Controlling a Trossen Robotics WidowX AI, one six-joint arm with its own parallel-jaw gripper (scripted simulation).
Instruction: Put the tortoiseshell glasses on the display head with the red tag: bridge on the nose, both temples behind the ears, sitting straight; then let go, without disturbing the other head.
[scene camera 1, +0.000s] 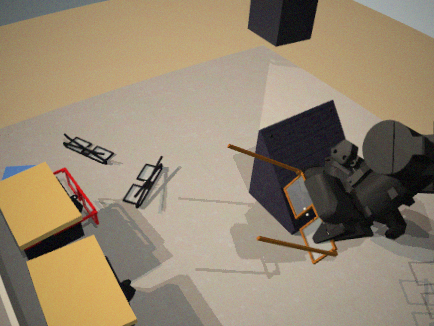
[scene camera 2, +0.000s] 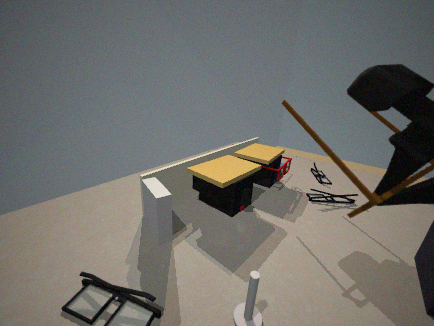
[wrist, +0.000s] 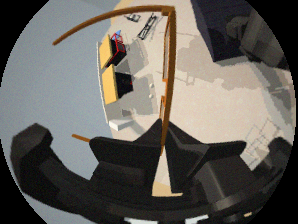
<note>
In view: the gripper (scene camera 2: 375, 200), a white block (scene camera 2: 157, 200) and a display head (scene camera 2: 268, 156).
The gripper is seen too in scene camera 1 (scene camera 1: 315, 241) and in the wrist view (wrist: 161, 121). Scene camera 1 does not show the white block: it is out of frame.
</note>
